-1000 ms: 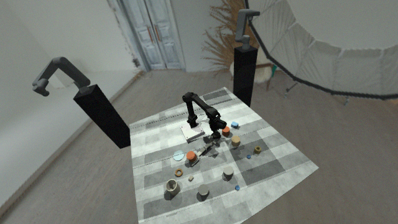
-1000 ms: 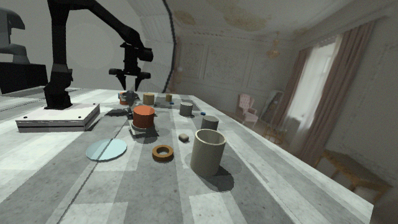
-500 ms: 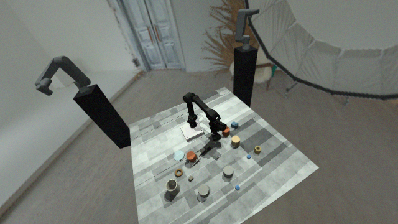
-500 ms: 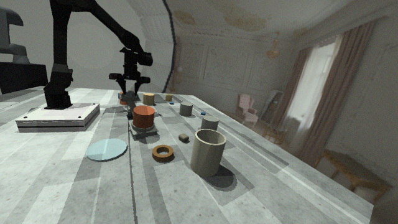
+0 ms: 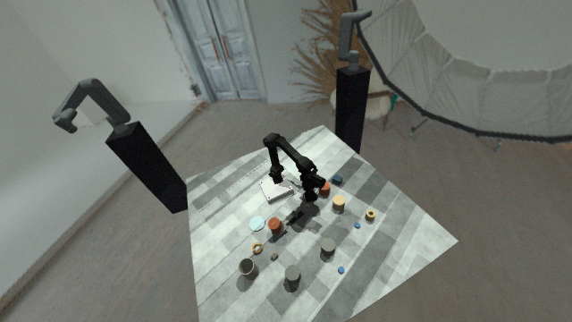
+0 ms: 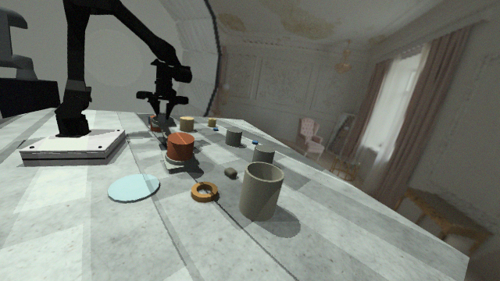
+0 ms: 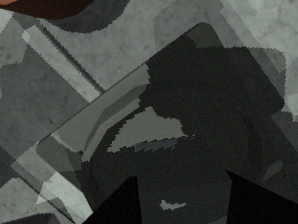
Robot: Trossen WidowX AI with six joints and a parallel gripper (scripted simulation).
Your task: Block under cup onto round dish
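The pale blue round dish is 35 cm to the right of my gripper tip, 8 cm below it and 1 cm ahead of it. The rest, counted from my gripper tip: small balance: 11 cm to the right, 5 cm below, 5 cm ahead; then blue block: 24 cm to the left, 9 cm behind, 6 cm below; then tan cylinder: 17 cm to the left, 7 cm ahead, 5 cm below.
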